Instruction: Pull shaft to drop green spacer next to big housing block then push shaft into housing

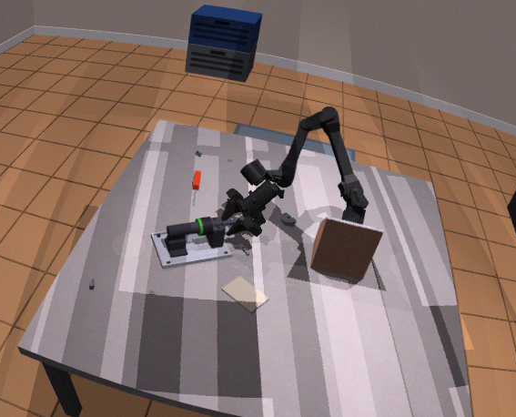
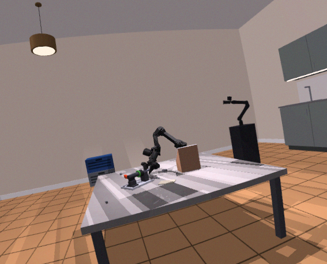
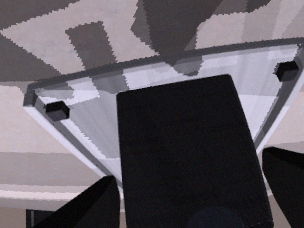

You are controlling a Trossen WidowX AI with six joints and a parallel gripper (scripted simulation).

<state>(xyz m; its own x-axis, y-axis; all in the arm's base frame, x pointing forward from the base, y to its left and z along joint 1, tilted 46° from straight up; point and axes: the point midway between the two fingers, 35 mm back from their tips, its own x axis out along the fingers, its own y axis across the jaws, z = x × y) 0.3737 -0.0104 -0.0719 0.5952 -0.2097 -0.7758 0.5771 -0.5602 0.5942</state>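
My gripper tip is now 5 cm short of the thin shaft, 4 cm to the right of it and 2 cm below it. Also, from my gripper tip: green spacer (7 cm ahead, 5 cm to the left, 2 cm above); then beige card (13 cm behind, 20 cm to the left, 5 cm below); then toothed disc (19 cm behind, 19 cm to the right, 5 cm below).
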